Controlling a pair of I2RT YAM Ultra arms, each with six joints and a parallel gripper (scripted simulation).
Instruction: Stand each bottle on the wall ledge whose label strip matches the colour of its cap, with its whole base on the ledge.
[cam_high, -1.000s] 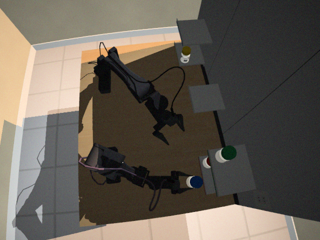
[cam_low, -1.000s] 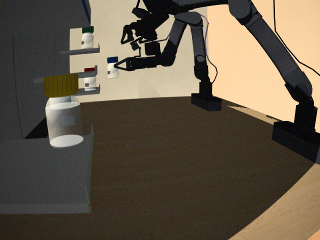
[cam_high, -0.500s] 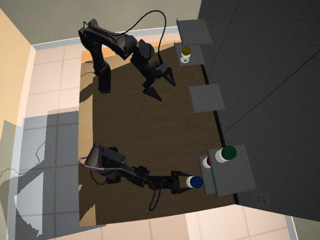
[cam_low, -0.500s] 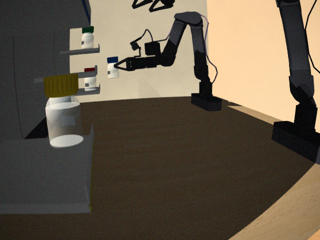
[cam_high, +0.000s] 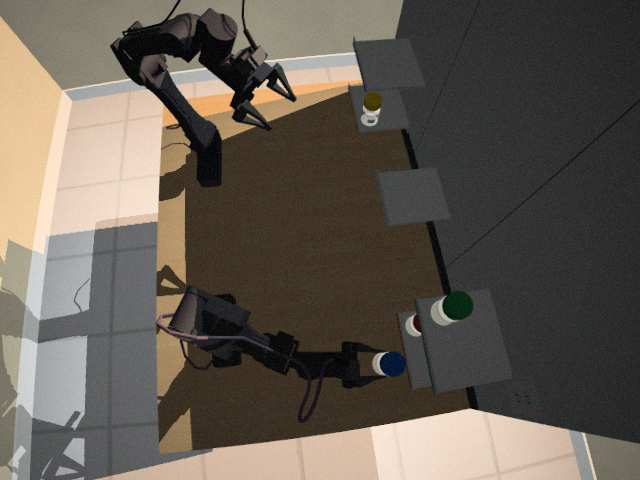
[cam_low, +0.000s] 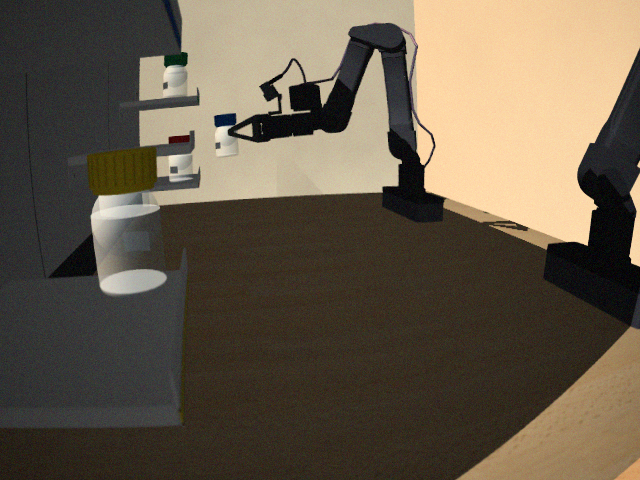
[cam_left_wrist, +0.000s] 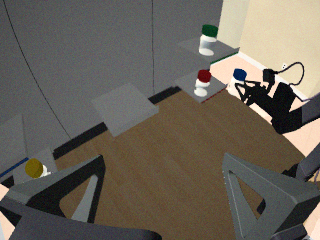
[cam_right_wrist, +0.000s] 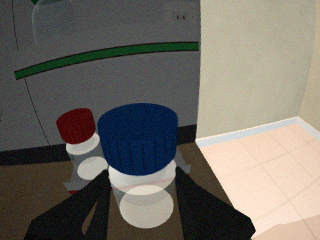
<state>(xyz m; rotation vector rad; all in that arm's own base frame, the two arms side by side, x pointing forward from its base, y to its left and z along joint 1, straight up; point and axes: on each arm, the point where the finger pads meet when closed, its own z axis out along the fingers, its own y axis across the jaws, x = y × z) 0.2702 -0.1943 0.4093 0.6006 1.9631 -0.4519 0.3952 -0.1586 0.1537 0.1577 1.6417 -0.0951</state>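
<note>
My right hand is 8 cm short of the green strip, 2 cm to the right of it and 8 cm below it. Also, from my right hand: red-capped bottle 13 cm ahead, 8 cm to the left, 6 cm below; blue-capped bottle 1 cm ahead, 1 cm below; green-capped bottle 14 cm ahead, 8 cm to the left, 14 cm above.
</note>
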